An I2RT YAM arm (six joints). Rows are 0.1 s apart.
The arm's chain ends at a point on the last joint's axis. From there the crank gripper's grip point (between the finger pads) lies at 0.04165 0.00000 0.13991 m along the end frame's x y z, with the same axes.
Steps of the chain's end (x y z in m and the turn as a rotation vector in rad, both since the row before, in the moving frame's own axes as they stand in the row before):
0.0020, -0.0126, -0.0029, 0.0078, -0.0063, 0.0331
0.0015, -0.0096, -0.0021, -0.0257, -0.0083, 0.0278
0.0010, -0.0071, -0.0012, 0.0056, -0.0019, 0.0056
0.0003, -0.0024, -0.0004, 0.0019, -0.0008, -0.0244
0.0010, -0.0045, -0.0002, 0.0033, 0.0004, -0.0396
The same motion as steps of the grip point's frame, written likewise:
0.0011, -0.0123, -0.0026, 0.0078, -0.0063, 0.0331
0.0003, -0.0049, -0.0018, -0.0257, -0.0083, 0.0278
0.0007, -0.0077, -0.0011, 0.0056, -0.0019, 0.0056
0.0002, -0.0037, -0.0004, 0.0019, -0.0008, -0.0244
0.0010, -0.0066, -0.0002, 0.0033, 0.0004, -0.0396

